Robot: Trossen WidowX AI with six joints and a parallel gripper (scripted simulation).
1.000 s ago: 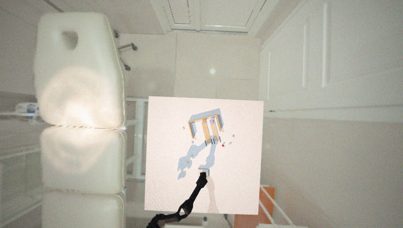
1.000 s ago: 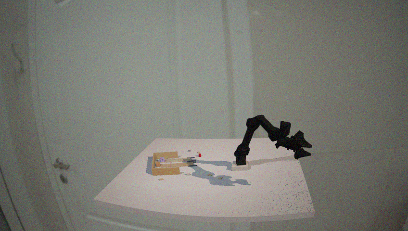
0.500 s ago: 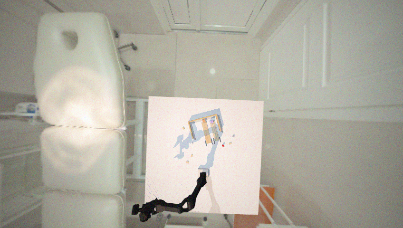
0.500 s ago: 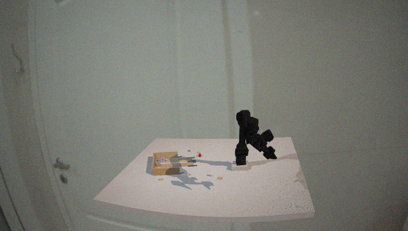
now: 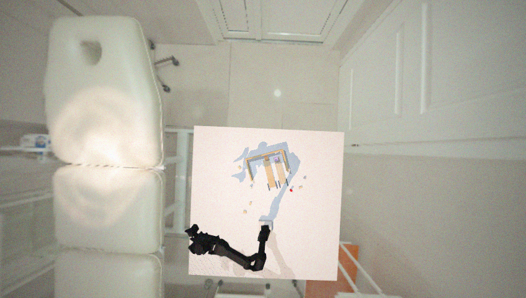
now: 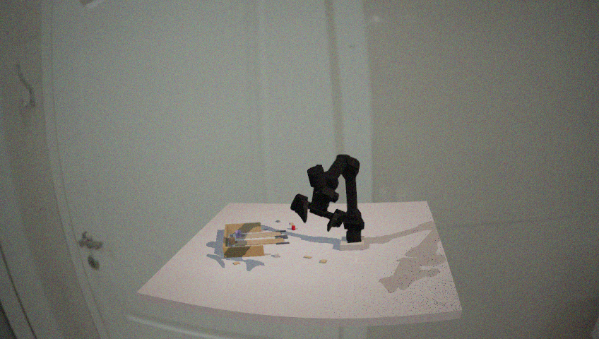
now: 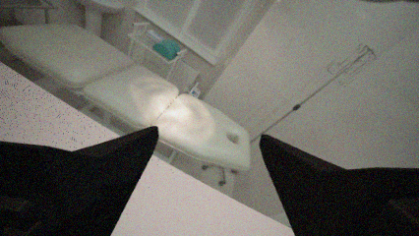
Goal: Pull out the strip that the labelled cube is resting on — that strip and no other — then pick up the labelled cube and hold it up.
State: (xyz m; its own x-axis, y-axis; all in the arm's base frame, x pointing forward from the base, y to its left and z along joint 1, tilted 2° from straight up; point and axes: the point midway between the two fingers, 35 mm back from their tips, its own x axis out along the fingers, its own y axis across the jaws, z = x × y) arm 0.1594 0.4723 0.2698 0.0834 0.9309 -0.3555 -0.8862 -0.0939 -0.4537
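The small red block is 140 mm ahead of my gripper tip, 750 mm to the right of it and 290 mm below it. From my gripper tip the other things lie so: strip 300 mm ahead, 580 mm to the right, 300 mm below; small grey cylinder 230 mm ahead, 880 mm to the right, 300 mm below.
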